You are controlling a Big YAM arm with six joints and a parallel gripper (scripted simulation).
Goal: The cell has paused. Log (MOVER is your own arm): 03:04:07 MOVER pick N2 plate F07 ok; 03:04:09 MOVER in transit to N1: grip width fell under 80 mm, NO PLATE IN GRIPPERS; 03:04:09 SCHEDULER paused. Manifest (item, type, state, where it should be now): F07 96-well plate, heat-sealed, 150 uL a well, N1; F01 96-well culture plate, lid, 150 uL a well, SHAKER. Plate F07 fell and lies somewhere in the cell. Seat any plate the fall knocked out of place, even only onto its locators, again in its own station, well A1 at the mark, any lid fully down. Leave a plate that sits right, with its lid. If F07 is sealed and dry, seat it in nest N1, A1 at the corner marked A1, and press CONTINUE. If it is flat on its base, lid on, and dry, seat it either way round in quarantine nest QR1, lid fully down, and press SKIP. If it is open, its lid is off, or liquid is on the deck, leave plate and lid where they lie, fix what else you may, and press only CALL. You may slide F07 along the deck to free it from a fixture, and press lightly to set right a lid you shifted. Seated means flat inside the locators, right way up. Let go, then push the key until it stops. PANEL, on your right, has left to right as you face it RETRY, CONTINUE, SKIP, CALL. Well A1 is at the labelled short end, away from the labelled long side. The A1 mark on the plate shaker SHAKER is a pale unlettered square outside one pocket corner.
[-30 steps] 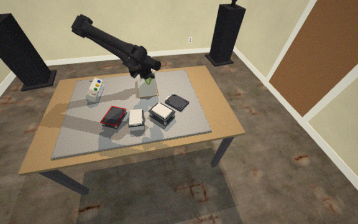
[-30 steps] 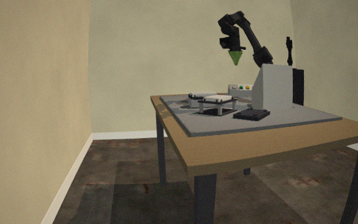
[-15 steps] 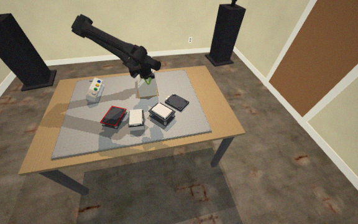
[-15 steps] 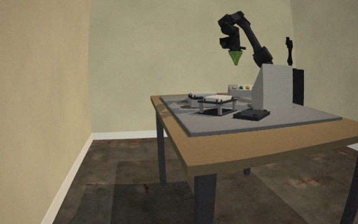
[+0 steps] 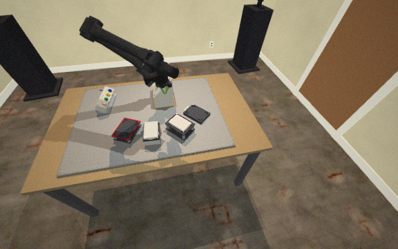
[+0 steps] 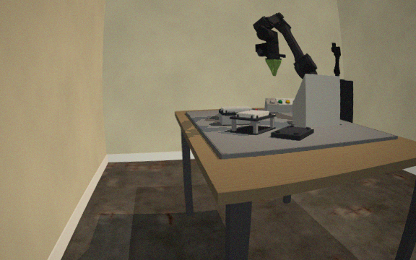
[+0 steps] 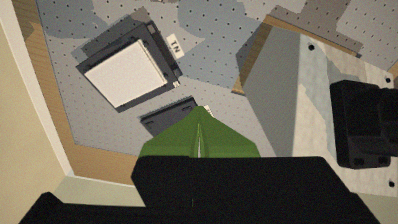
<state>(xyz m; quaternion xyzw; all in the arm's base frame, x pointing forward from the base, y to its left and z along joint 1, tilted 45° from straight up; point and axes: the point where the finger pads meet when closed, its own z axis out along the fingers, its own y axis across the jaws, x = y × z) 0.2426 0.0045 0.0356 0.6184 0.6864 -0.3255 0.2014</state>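
Right now my hand is 40 cm to the left of the green continue key, 26 cm past it and 16 cm above it. The rest, counted from my hand: red-framed nest (29 cm to the right, 19 cm below, 5 cm ahead); white plate (16 cm below, 13 cm ahead, 5 cm to the left); white retry key (41 cm to the right, 22 cm behind, 16 cm below).
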